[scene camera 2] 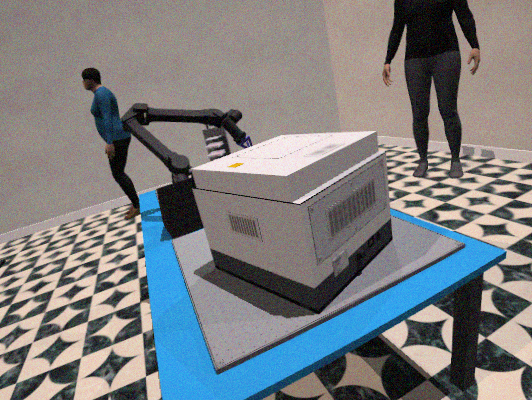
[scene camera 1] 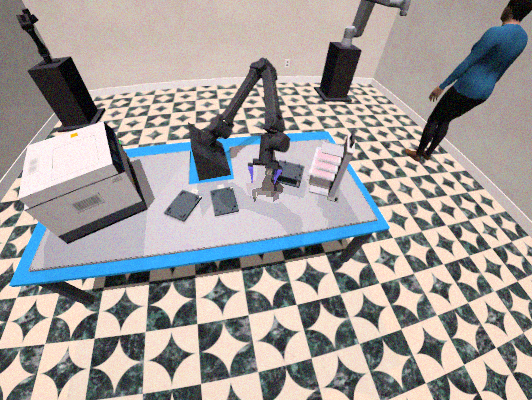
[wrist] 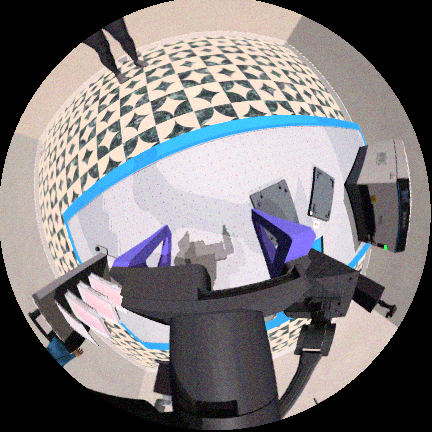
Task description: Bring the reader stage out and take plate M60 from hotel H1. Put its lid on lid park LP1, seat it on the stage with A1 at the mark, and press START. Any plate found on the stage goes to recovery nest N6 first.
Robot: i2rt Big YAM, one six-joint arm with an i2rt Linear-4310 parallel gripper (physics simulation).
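Frame: origin at the arm's base, x ahead, y left, z up, level; metres.
Seen in the pictures: gripper, fingertip midpoint: (scene camera 1: pixel 263 183) (wrist: pixel 208 221); arm's base, link origin: (scene camera 2: pixel 186 193) (scene camera 1: pixel 204 142) (wrist: pixel 323 303).
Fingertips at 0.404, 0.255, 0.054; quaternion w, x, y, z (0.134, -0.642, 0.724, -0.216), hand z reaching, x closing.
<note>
Pixels of each thing's middle, then the offset from my fingertips to it, as dx, dy, dz. "*": a spot on its surface instead.
- grey reader, body centre: (scene camera 2: pixel 292 205) (scene camera 1: pixel 87 179) (wrist: pixel 385 192) -0.176, -0.820, -0.028
- grey hotel rack, body centre: (wrist: pixel 84 301) (scene camera 1: pixel 333 163) (scene camera 2: pixel 217 150) -0.100, +0.383, -0.013
- dark pad, surface spot: (scene camera 1: pixel 291 174) * -0.162, +0.193, -0.129
The white and grey reader (scene camera 1: pixel 85 180) (scene camera 2: pixel 295 200) (wrist: pixel 382 195) stands at one end of the table; I cannot make out its stage or START button. The grey hotel rack (scene camera 1: pixel 342 172) (wrist: pixel 65 285) stands at the other end, with several pinkish plates (scene camera 1: pixel 326 167) (wrist: pixel 92 305) stacked in it; their labels are unreadable. My gripper (scene camera 1: pixel 264 175) (wrist: pixel 208 221) has purple fingers, open wide and empty, above the board between the hotel and the dark pads. In scene camera 2, part of the gripper (scene camera 2: pixel 246 142) shows behind the reader.
Dark flat pads (scene camera 1: pixel 183 205) (scene camera 1: pixel 224 201) (wrist: pixel 321 194) lie between reader and gripper. Another dark pad (scene camera 1: pixel 291 174) lies beside the hotel. Their labels are unreadable. The blue-edged table (scene camera 1: pixel 200 264) (scene camera 2: pixel 165 325) bears the arm's base (scene camera 1: pixel 210 160). A person in blue (scene camera 1: pixel 485 65) (scene camera 2: pixel 106 112) stands beyond the table.
</note>
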